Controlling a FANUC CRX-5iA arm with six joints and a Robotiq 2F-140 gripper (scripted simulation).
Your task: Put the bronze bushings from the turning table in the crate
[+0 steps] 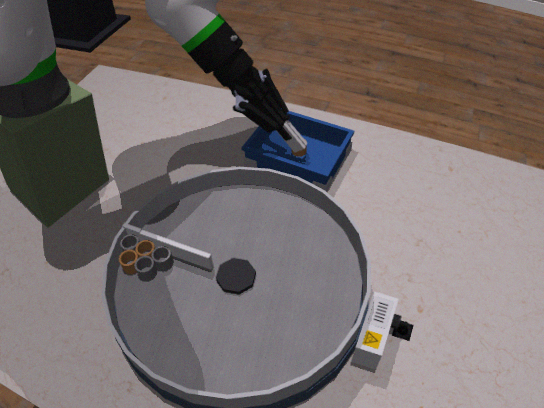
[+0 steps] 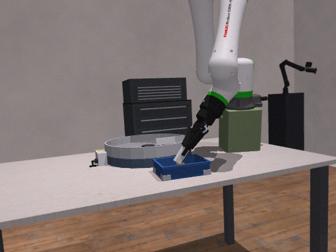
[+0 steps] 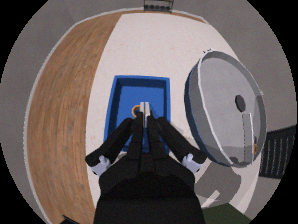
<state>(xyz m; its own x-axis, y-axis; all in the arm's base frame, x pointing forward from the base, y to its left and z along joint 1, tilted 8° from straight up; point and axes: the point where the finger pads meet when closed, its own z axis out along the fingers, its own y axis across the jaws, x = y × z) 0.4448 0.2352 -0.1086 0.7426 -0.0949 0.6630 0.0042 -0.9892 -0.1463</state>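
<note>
Now: hand 1 cm short of the blue crate, 2 cm to the right of it and 4 cm above it. Also, from my hand: grey turning table (3 cm ahead, 33 cm to the right, 1 cm below).
</note>
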